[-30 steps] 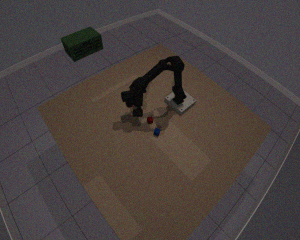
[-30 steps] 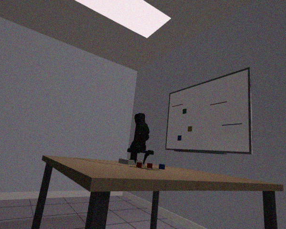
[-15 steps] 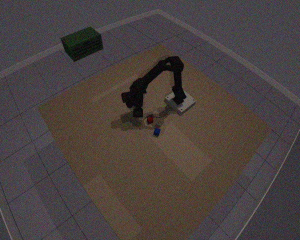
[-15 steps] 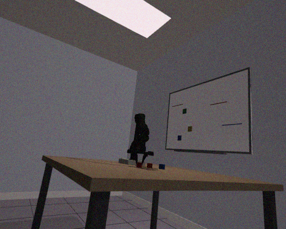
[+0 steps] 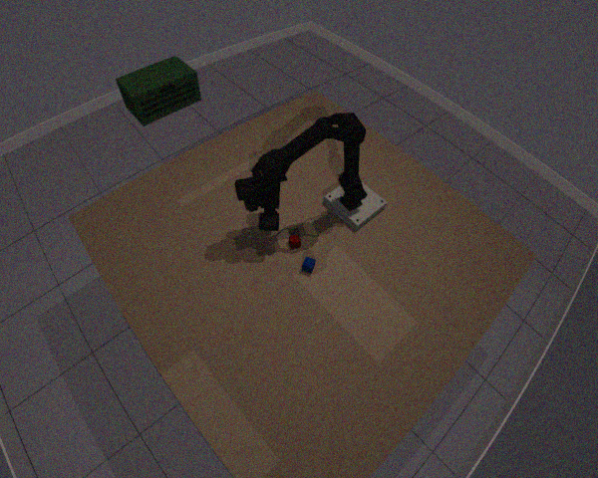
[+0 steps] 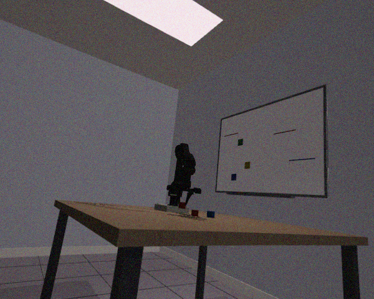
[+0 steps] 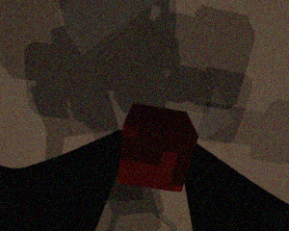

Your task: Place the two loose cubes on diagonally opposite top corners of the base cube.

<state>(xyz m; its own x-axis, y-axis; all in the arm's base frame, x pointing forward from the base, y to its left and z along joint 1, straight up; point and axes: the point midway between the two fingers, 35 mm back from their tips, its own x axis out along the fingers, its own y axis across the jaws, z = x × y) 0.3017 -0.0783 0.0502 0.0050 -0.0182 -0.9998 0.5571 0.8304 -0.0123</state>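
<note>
Now: the blue cube 20 cm to the left of my gripper tip, 4 cm below it and 3 cm behind it.
</note>
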